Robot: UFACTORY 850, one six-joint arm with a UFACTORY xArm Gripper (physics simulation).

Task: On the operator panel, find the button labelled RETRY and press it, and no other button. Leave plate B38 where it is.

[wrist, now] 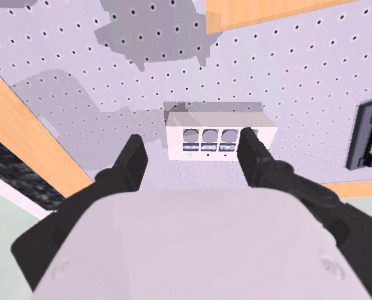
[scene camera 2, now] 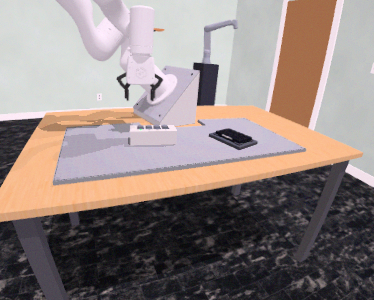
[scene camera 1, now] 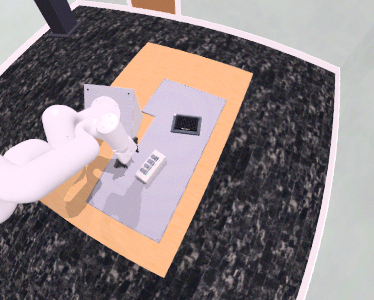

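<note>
The operator panel [scene camera 1: 145,178] [scene camera 2: 153,136] [wrist: 220,120] is a white box with a row of grey round buttons. In the wrist view their labels are upside down and too small to read surely, so I cannot tell which is RETRY. A small green light [wrist: 190,155] is lit by the leftmost button [wrist: 190,135]; the right finger partly covers the rightmost one. My gripper [scene camera 1: 129,155] [scene camera 2: 140,97] [wrist: 190,144] is open and empty, above and apart from the panel. A black plate [scene camera 1: 187,123] [scene camera 2: 233,135] lies in a dark tray [scene camera 1: 173,131] [scene camera 2: 243,146]; its marking is unreadable.
A grey sloped stand [scene camera 1: 107,93] [scene camera 2: 184,97] is behind the panel, close to the arm. The perforated grey mat [scene camera 1: 165,200] [scene camera 2: 100,162] [wrist: 300,75] lies on the wooden table [scene camera 1: 150,262] [scene camera 2: 165,187]. A dark pedestal [scene camera 2: 206,85] with a grey arm stands beyond the table.
</note>
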